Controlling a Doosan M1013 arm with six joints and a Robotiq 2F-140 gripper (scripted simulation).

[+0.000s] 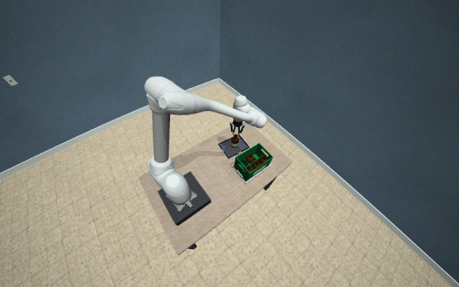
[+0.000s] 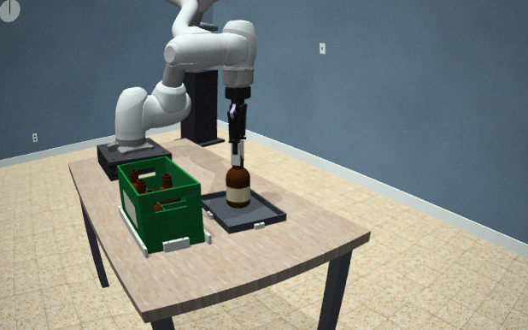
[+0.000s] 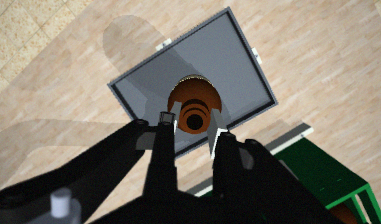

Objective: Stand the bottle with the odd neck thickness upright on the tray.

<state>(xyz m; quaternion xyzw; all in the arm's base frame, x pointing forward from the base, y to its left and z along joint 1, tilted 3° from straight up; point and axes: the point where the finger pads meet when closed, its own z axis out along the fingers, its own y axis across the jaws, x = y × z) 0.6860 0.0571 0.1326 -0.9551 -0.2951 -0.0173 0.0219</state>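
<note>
My gripper is now 9 cm above the brown bottle. From my hand the other things lie so: dark tray 18 cm below; then green crate 6 cm behind, 27 cm to the right, 11 cm below.
</note>
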